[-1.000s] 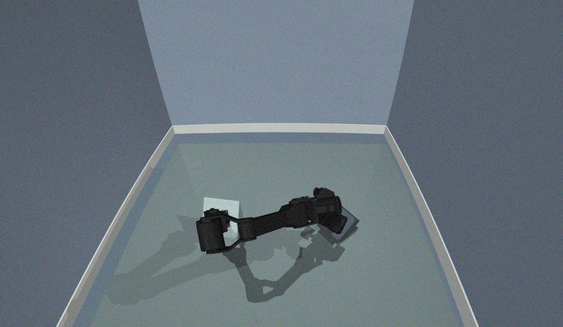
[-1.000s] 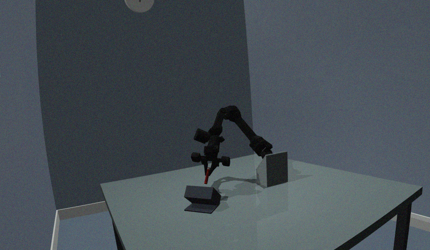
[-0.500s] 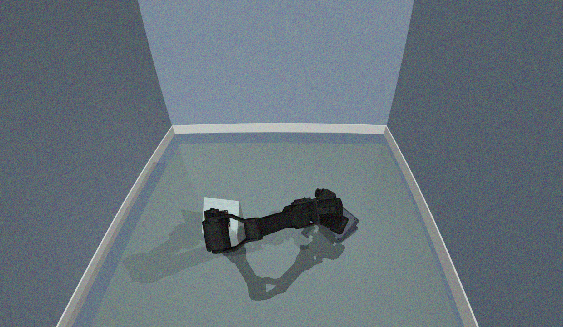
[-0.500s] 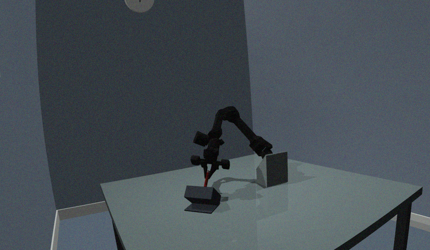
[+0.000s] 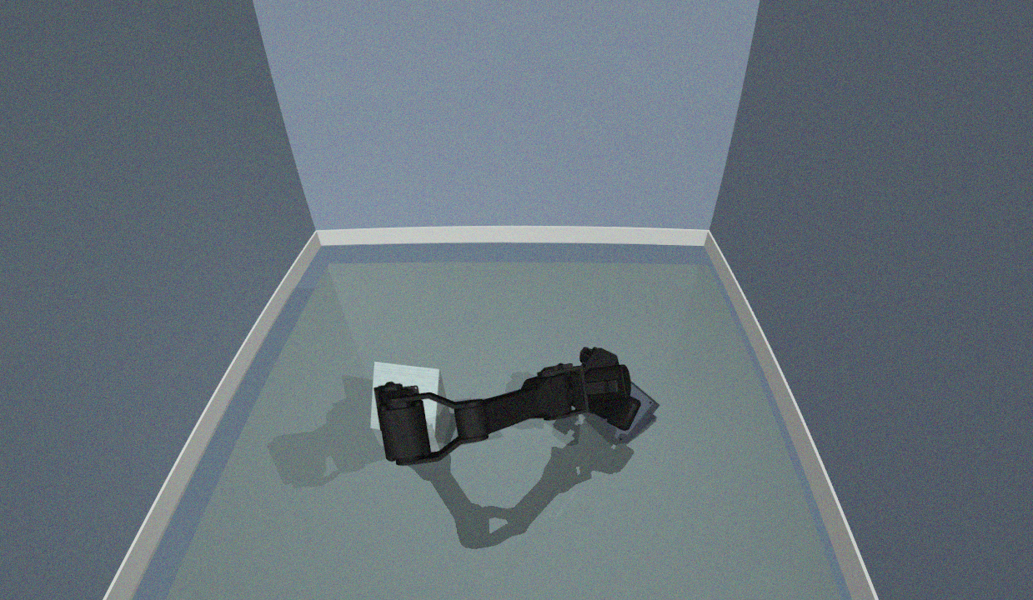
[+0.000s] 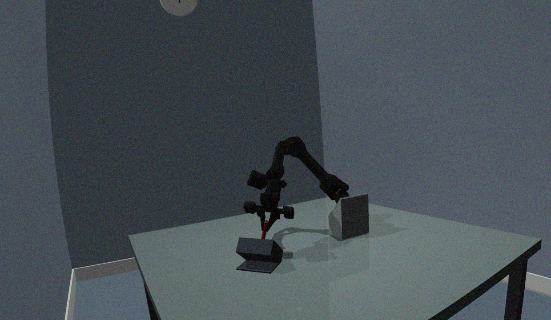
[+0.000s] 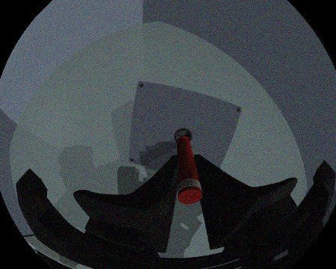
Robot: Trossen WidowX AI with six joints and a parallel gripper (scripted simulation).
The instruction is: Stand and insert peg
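My gripper tip is now 10 mm to the left of the peg, 10 mm below it and 10 mm past it. Round my gripper tip: panel: 60 mm below, 40 mm ahead, 30 mm to the left.
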